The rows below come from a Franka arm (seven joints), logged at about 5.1 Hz.
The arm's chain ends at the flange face. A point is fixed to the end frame.
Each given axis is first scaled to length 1.
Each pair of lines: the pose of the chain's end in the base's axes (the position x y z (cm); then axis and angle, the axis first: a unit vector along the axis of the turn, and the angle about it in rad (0 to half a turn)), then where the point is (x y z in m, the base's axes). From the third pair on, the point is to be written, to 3 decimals.
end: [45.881, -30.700, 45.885, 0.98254, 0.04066, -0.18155, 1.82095]
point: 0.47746 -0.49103 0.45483
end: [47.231, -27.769, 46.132, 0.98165, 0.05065, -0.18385, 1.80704]
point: 0.49323 -0.46151 0.45934
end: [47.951, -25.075, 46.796, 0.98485, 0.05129, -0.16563, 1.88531]
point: 0.501 -0.434 0.451
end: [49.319, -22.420, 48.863, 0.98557, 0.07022, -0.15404, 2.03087]
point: 0.517 -0.402 0.445
